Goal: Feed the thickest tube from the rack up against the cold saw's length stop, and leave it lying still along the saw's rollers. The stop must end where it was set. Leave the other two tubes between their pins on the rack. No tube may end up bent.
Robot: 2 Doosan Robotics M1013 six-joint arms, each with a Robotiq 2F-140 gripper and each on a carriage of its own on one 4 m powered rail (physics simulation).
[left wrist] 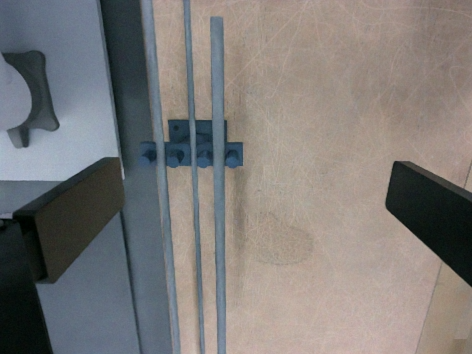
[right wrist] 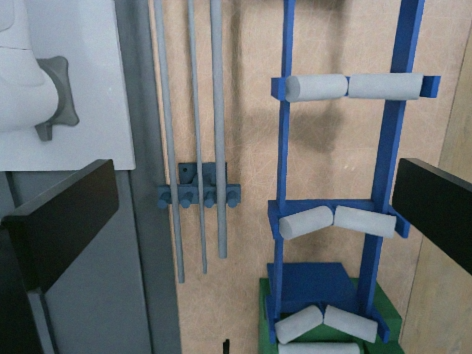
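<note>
The thickest tube (left wrist: 218,200) (right wrist: 219,125) is the rightmost of three grey tubes. It lies between the two rightmost pins of the dark blue rack (left wrist: 177,131) (right wrist: 187,175). The thinnest tube (left wrist: 196,210) (right wrist: 197,110) lies in the middle gap, the medium tube (left wrist: 166,215) (right wrist: 167,115) in the left gap. All look straight. My left gripper (left wrist: 255,181) is open above the tubes, near the thickest tube's upper end in its view. My right gripper (right wrist: 255,182) is open above the tubes and the blue roller track (right wrist: 283,150). The length stop cannot be made out.
Rollers (right wrist: 385,86) (right wrist: 306,222) sit across the track, right of the tubes. The green saw body (right wrist: 390,310) is at the lower right. The grey rail (left wrist: 145,225) (right wrist: 155,250) runs left of the tubes, with a light grey carriage plate (left wrist: 75,100) (right wrist: 95,100) on it.
</note>
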